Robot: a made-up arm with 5 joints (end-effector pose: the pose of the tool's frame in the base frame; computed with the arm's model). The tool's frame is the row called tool.
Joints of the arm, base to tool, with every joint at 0 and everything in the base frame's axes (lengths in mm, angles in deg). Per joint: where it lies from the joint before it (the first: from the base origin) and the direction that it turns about. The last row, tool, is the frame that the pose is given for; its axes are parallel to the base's.
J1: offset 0.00 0.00 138.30 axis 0 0 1
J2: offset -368.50 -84.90 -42.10 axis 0 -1 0
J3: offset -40.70 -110.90 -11.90 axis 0 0 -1
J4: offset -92.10 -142.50 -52.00 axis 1 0 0
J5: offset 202.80 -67.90 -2.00 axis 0 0 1
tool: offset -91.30 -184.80 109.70
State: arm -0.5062 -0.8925 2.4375 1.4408 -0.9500
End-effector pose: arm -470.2 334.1 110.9 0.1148 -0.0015 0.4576 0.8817
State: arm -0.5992 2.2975 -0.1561 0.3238 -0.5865
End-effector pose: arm -569.5 -266.6 66.1 0.4433 -0.0100 -0.8924 -0.0839
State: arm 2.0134 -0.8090 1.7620 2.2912 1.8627
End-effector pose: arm 727.1 -426.4 133.5 0.3000 0.4474 -0.5104 0.6703
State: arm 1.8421 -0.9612 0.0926 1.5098 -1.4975
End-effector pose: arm 552.0 -355.0 186.7 0.7094 -0.3652 0.5580 -0.2281
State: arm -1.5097 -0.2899 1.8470 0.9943 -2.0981
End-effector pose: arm -177.9 535.8 234.6 0.8493 -0.2624 0.2339 0.3939
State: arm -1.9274 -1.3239 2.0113 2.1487 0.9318
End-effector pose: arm -59.0 816.0 222.5 0.2881 -0.4072 -0.1833 -0.8471
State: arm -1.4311 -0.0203 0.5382 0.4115 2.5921
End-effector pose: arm -496.9 171.3 145.2 0.9333 -0.1234 -0.1566 0.2985
